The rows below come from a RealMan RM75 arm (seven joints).
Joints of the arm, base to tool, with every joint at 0 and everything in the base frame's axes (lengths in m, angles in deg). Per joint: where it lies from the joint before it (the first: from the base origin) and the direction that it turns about. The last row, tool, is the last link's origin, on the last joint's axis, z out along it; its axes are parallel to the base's.
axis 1: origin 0 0 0.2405 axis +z
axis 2: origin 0 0 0 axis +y
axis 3: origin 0 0 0.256 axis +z
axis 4: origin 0 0 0 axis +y
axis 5: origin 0 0 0.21 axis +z
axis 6: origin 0 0 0 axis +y
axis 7: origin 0 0 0.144 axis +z
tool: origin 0 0 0
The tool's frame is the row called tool.
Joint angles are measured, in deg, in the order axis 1, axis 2, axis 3, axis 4, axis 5, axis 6, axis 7. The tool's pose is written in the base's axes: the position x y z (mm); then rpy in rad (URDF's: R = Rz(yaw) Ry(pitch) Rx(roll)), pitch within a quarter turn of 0, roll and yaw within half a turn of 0. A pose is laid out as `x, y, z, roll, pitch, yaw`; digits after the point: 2 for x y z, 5 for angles.
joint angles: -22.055, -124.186, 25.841, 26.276, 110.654, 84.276, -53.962
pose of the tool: -308.40, 280.54, -37.08, -2.67160, -0.71250, 0.30355
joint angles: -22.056, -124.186, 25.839, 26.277, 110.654, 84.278, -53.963
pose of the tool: -308.39, 280.54, -37.08, -2.67159, -0.71254, 0.30352
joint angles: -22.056, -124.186, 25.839, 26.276, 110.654, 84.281, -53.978
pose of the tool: -308.38, 280.54, -37.08, -2.67184, -0.71269, 0.30383
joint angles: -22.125, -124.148, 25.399, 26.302, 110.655, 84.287, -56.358
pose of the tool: -308.76, 281.32, -35.81, -2.69739, -0.73448, 0.35155
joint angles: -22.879, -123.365, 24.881, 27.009, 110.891, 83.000, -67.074
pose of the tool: -312.38, 289.76, -27.55, -2.81370, -0.78315, 0.56054
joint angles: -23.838, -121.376, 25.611, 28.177, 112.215, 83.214, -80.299
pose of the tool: -315.80, 298.18, -13.28, -2.98825, -0.78709, 0.80581
